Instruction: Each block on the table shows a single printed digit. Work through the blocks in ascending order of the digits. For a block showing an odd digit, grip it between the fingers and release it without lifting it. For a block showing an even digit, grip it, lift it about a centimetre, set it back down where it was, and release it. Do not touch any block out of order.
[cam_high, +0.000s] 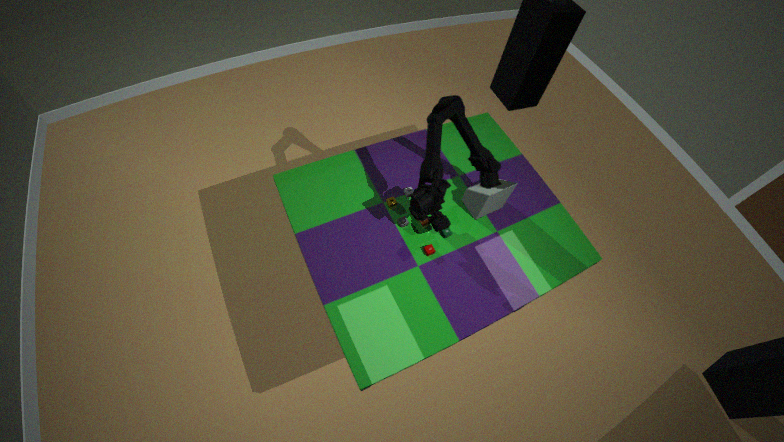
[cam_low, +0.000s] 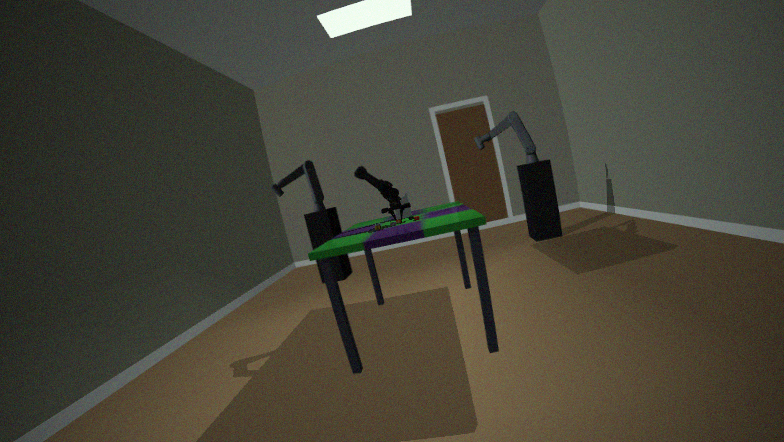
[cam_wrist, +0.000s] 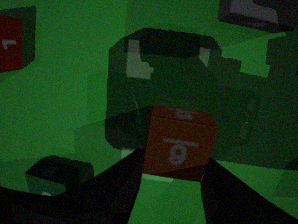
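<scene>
The yellow block is 100 mm ahead of my gripper tip and 120 mm to the right of it. Also, from my gripper tip: grey block: 90 mm ahead, 20 mm to the right; white block: 20 mm ahead, 140 mm to the right; red block: 50 mm ahead, 120 mm to the left.
</scene>
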